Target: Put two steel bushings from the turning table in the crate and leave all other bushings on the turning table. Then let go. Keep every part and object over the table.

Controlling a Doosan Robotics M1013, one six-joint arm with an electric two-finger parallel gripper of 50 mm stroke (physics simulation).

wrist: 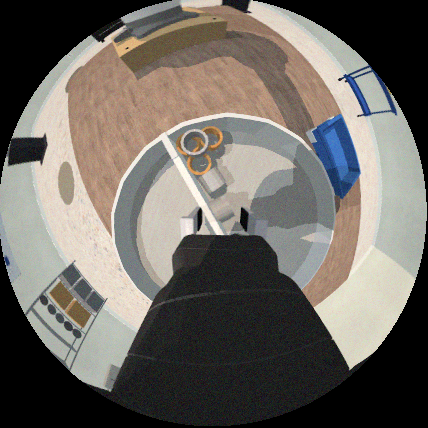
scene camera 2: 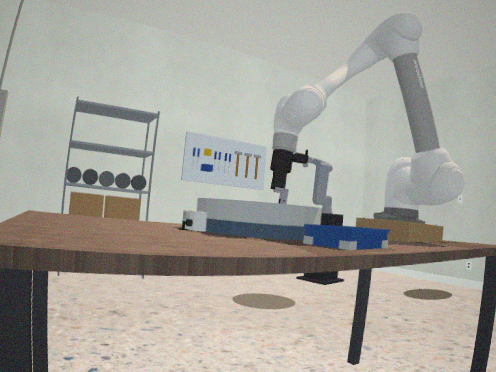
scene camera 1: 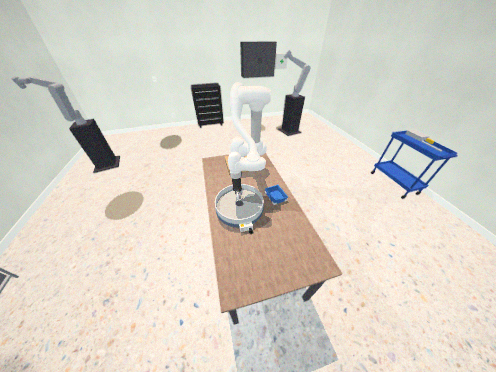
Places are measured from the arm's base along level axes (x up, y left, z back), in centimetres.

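Pixels of known places: gripper, between the fingertips: [wrist: 221, 214] [scene camera 1: 238, 193]; arm's base, origin of its link: [scene camera 2: 400, 222].
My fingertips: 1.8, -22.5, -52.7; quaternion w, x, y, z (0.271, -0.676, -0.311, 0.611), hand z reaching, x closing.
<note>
Ahead of a thing's pixels: the offset from my fingertips to its top centre, as dx, dy, dz. "*": to the spot under its first point.
The turning table [scene camera 1: 239, 220] [scene camera 2: 255, 213] [wrist: 125, 215] is a round, high-walled grey tray. In the wrist view a steel bushing {-0.7, +1.9, +4.2} [wrist: 214, 181] lies on its side, and another steel bushing {-0.7, +0.4, +0.1} [wrist: 222, 211] lies below it, near the fingertips. A steel ring-shaped bushing {+1.2, +3.4, +9.1} [wrist: 182, 142] stands on end near the wall, overlapping orange bushings, including one orange bushing {-1.4, +5.7, +8.9} [wrist: 221, 137] at its right and another orange bushing {-1.4, +2.1, +7.1} [wrist: 199, 173] below. My gripper [scene camera 1: 239, 197] [scene camera 2: 283, 198] [wrist: 221, 214] is open and empty, pointing down inside the tray's outline. The blue crate {-4.2, +34.2, -10.5} [scene camera 1: 276, 194] [scene camera 2: 346, 235] [wrist: 325, 154] stands beside it; no bushing shows inside.
A pale straight bar {* +0.9, +0.4, +6.8} [wrist: 187, 172] crosses the tray from its wall towards the middle, left of the bushings. A small white box {* -5.1, -8.1, -32.3} [scene camera 1: 246, 227] [scene camera 2: 196, 220] stands against the tray. The arm's base stands on a wooden block [scene camera 2: 425, 232] [wrist: 175, 46] at the table's far end.
</note>
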